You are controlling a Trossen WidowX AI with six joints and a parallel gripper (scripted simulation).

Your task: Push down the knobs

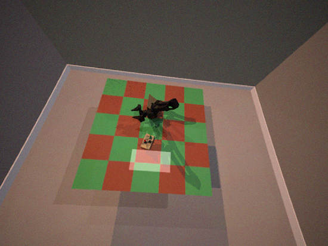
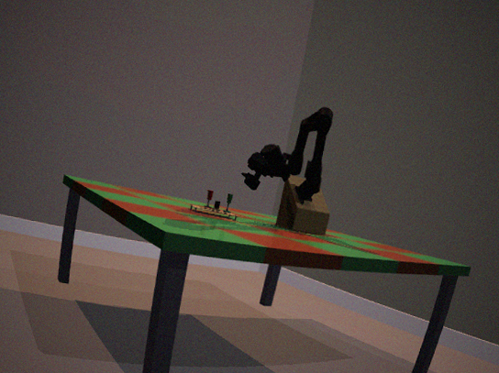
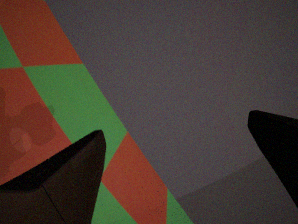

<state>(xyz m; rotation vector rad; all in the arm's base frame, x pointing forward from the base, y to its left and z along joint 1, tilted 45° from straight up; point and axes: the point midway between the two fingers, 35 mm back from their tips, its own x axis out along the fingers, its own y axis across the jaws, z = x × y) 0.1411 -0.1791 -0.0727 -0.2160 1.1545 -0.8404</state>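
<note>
Now: the green knob 20 cm to the left of my gripper tip, 18 cm ahead of it and 14 cm below it. Round my gripper tip: red knob (23 cm ahead, 15 cm to the left, 14 cm below).
</note>
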